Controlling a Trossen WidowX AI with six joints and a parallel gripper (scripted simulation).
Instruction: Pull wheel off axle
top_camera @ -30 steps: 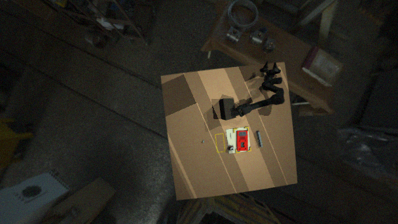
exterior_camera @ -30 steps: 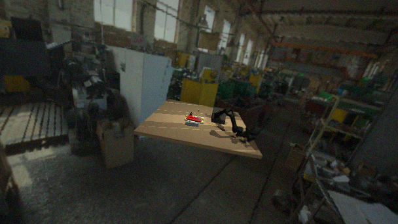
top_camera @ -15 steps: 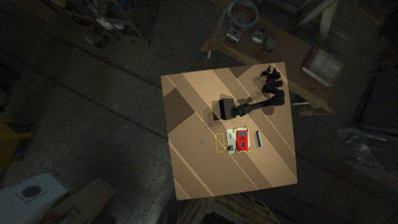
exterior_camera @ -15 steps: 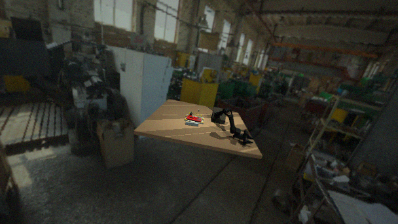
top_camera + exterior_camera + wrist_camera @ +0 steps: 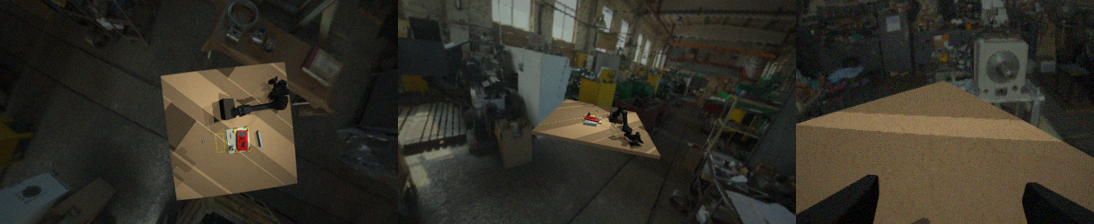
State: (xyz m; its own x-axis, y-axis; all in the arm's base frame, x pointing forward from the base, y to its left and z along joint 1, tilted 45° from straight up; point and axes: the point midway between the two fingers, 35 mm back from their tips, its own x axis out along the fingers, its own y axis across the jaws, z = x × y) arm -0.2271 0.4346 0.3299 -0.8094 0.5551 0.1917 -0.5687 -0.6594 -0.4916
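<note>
My gripper tip is 58 cm short of the grey bar, 31 cm to the left of it and 1 cm above it. The rest, counted from my gripper tip: tiny light object (87 cm to the right, 50 cm ahead, 1 cm below).
</note>
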